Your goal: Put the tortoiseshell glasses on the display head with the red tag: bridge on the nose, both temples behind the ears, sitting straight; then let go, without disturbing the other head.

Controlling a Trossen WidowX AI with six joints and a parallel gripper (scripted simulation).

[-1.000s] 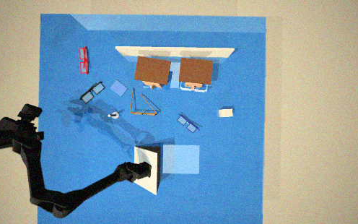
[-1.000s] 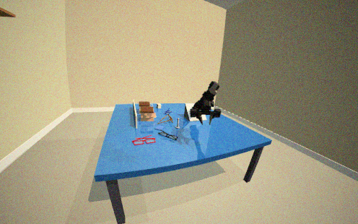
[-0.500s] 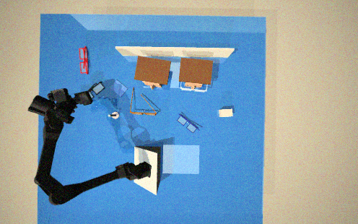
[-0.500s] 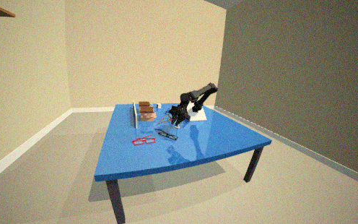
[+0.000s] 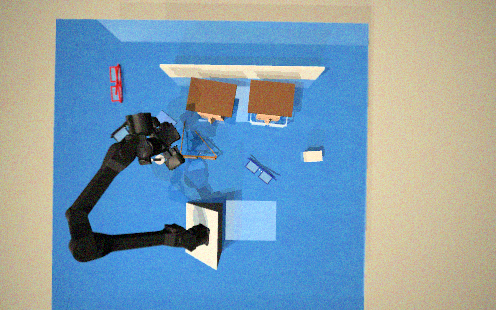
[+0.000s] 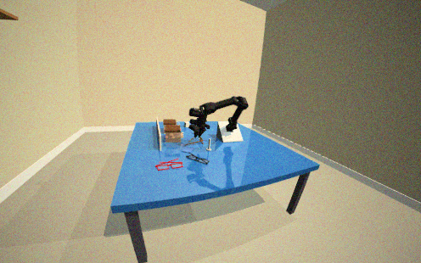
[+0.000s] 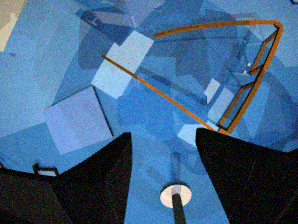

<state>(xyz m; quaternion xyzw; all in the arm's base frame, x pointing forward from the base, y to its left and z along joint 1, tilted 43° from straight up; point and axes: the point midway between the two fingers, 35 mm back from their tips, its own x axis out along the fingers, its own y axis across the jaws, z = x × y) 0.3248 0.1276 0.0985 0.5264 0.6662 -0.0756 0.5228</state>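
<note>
The disc lies 8 cm behind my gripper tip, 7 cm to the left of it and 5 cm below it. The rest, counted from my gripper tip: white block: 55 cm to the right, 5 cm below; then light blue square: 8 cm ahead, 7 cm to the left, 7 cm below; then white backboard: 30 cm ahead, 23 cm to the right, 2 cm below.
</note>
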